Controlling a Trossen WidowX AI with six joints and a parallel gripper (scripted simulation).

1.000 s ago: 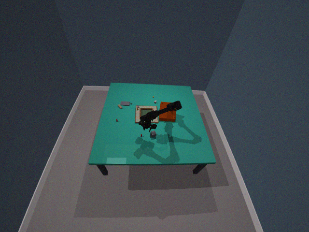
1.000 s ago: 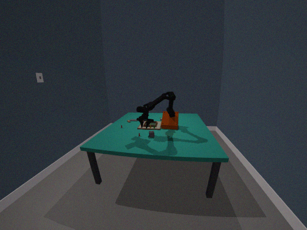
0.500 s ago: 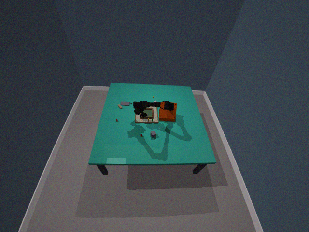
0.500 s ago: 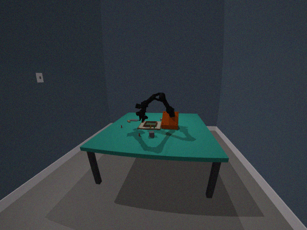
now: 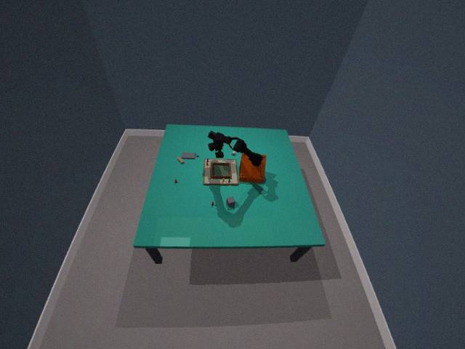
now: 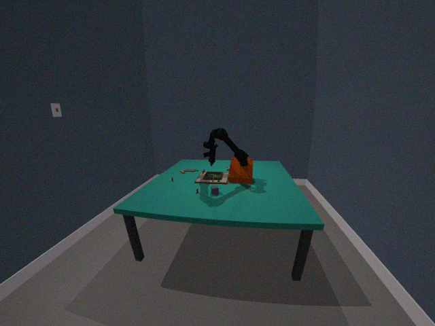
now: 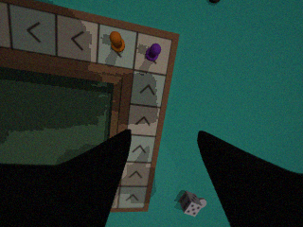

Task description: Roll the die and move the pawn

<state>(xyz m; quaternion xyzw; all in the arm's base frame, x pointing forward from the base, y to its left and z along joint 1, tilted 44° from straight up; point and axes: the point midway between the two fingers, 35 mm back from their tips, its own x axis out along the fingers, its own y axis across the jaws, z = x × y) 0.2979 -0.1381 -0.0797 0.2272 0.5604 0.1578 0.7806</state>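
The grey die is 170 mm behind my gripper tip, 80 mm to the right of it and 80 mm below it. The rest, counted from my gripper tip: dark green tray 120 mm to the left, 90 mm below, 20 mm behind; then orange pawn 80 mm ahead, 60 mm below, 40 mm to the left; then purple pawn 80 mm ahead, 60 mm below.
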